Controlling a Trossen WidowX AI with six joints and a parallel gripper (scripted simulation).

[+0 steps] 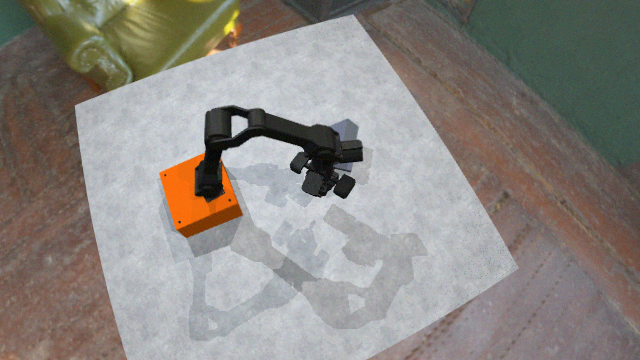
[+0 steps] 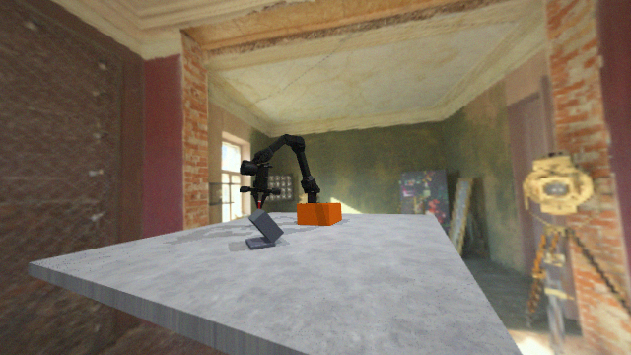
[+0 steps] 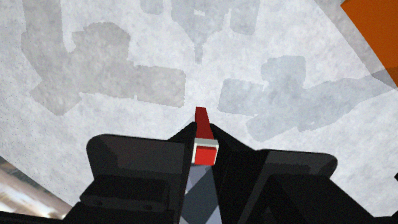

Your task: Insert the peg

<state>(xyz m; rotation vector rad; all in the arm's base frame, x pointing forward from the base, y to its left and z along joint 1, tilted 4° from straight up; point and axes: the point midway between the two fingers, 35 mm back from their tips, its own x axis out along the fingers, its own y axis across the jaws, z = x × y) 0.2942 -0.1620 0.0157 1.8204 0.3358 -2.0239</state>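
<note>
Now: gripper tip 15 cm short of the grey sloped panel, 13 cm to the right of it and 5 cm above it. From my gripper tip the other things lie so: red square peg 2 cm above.
</note>
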